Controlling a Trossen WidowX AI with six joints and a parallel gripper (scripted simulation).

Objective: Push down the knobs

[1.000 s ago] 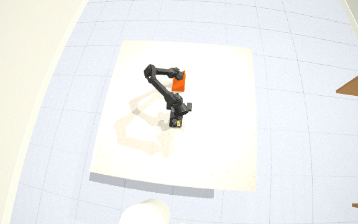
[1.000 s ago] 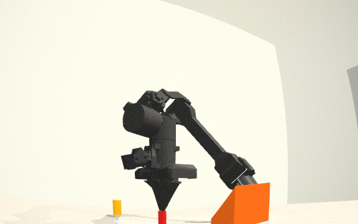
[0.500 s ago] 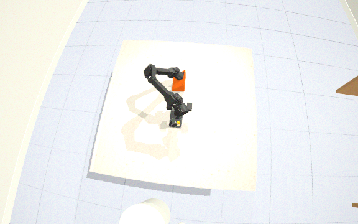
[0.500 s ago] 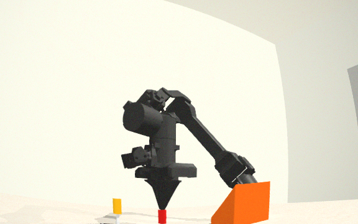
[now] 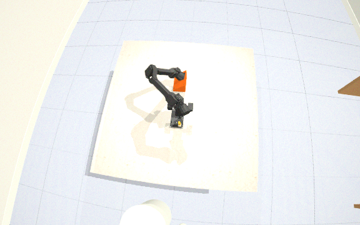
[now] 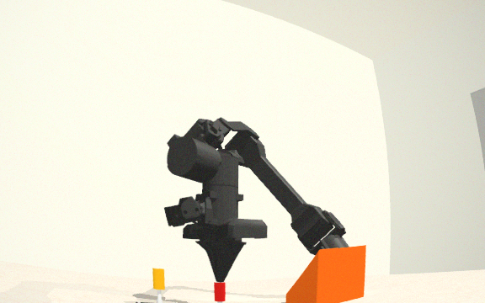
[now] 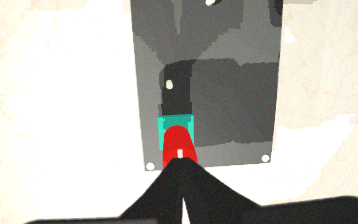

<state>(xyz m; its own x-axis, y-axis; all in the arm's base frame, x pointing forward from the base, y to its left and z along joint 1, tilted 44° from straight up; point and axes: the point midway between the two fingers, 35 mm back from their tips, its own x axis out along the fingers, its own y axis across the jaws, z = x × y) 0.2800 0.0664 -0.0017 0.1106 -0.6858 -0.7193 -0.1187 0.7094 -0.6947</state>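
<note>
The red knob lies 10 mm below my gripper tip. The rest, counted from my gripper tip: yellow knob 100 mm ahead, 10 mm to the left, 10 mm above.
</note>
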